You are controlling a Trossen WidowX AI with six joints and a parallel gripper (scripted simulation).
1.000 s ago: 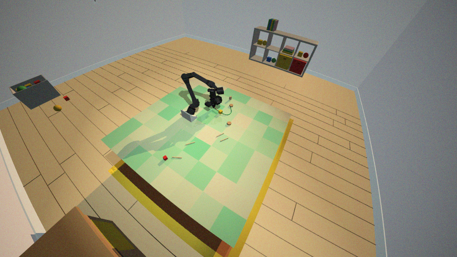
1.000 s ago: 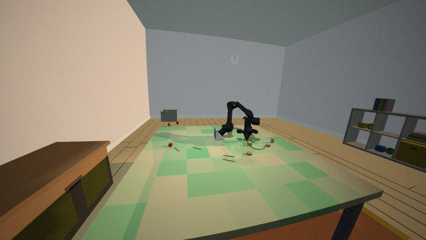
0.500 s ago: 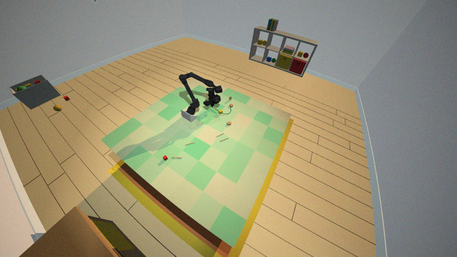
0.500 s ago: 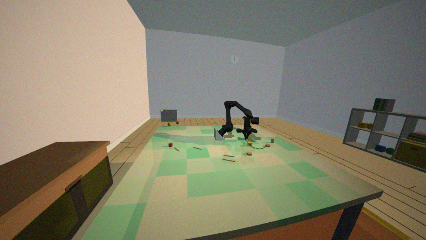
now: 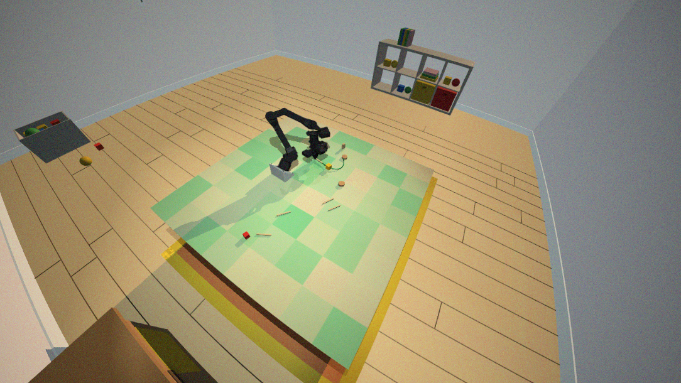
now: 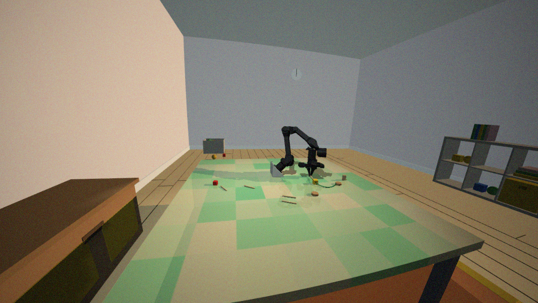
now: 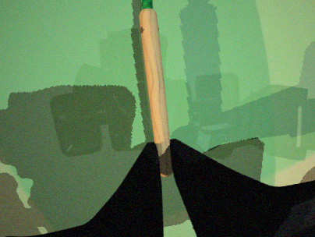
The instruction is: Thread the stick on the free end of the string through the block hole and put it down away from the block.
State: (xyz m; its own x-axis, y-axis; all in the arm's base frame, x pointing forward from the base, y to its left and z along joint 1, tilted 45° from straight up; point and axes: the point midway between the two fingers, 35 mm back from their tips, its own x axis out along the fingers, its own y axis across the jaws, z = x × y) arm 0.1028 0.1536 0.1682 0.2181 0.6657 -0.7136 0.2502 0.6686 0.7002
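My gripper tip is now 40 mm short of the thin wooden stick, 10 mm to the left of it and 10 mm below it. From my gripper tip the other things lie so: small brown block 220 mm to the left, 110 mm ahead, 10 mm above; round wooden button 160 mm ahead, 130 mm to the left; yellow wooden block 120 mm ahead, 30 mm to the right, 10 mm above.
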